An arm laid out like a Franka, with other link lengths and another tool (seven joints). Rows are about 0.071 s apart.
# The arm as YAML. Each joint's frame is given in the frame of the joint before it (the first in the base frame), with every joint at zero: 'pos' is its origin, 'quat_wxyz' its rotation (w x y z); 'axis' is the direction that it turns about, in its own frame. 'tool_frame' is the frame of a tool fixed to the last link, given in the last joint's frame.
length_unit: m
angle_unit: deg
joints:
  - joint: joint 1
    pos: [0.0, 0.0, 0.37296]
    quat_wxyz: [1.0, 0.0, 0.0, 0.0]
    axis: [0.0, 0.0, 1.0]
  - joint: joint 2
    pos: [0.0, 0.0, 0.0]
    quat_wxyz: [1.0, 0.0, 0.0, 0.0]
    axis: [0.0, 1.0, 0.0]
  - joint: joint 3
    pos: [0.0, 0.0, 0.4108]
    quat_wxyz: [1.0, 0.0, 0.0, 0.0]
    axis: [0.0, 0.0, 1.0]
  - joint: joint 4
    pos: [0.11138, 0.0, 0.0]
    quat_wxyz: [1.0, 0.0, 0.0, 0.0]
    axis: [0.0, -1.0, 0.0]
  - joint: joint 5
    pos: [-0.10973, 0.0, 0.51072]
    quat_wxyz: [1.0, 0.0, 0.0, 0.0]
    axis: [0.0, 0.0, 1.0]
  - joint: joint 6
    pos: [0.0, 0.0, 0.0]
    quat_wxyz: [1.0, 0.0, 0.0, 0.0]
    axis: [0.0, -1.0, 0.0]
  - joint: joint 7
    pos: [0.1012, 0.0, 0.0]
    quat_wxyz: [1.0, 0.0, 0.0, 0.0]
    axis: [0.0, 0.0, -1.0]
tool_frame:
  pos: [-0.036, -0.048, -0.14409]
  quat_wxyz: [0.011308, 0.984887, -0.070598, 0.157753]
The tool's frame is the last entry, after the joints.
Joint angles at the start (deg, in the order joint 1, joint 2, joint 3, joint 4, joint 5, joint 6, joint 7):
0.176, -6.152, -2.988, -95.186, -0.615, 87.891, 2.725
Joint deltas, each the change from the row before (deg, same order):
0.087, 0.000, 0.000, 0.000, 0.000, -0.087, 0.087
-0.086, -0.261, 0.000, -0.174, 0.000, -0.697, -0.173
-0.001, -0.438, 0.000, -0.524, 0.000, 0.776, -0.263
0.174, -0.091, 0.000, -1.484, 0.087, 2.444, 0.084
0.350, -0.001, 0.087, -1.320, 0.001, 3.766, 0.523
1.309, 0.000, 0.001, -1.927, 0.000, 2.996, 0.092
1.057, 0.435, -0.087, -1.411, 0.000, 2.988, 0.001
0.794, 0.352, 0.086, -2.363, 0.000, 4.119, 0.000
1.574, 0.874, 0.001, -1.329, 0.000, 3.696, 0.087
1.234, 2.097, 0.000, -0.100, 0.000, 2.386, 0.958
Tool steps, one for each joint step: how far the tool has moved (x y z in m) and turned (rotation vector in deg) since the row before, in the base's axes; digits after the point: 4 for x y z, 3 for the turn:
-0.0002, 0.0010, -0.0001, 0.002, 0.087, 0.000
-0.0036, -0.0010, 0.0004, 0.048, 0.610, 0.084
-0.0011, -0.0003, 0.0004, -0.004, -0.689, 0.269
0.0049, 0.0020, -0.0113, 0.041, -1.054, 0.109
0.0086, 0.0050, -0.0090, -0.101, -2.447, -0.067
0.0070, 0.0148, -0.0160, -0.023, -1.069, 1.239
0.0091, 0.0112, -0.0157, -0.017, -1.142, 0.987
0.0089, 0.0106, -0.0232, -0.010, -1.405, 0.907
0.0116, 0.0192, -0.0190, 0.018, -1.495, 1.510
0.0153, 0.0168, -0.0227, 0.035, -0.195, 0.297

